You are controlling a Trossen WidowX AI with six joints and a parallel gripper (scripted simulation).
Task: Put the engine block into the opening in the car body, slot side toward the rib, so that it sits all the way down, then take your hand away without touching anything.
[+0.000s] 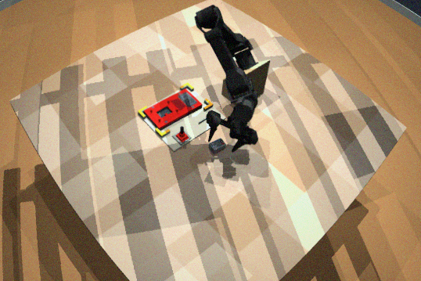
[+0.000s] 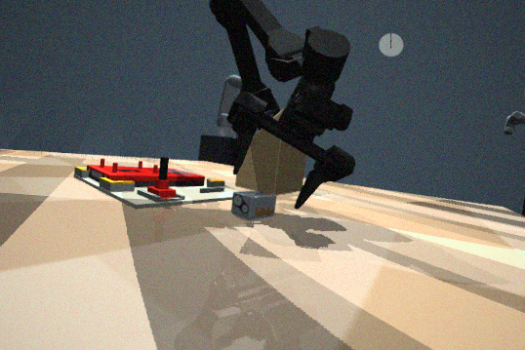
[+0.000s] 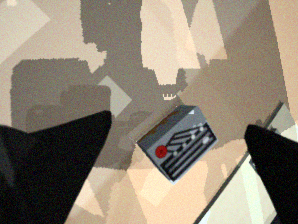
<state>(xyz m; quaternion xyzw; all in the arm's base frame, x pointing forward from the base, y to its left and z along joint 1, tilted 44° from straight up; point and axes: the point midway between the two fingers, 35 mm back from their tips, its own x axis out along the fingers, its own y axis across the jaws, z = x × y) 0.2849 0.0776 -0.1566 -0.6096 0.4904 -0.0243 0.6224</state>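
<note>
My gripper tip is 1 cm past the engine block, 2 cm to the left of it and 2 cm above it. Also, from my gripper tip: pale baseplate (23 cm to the right, 2 cm below).
</note>
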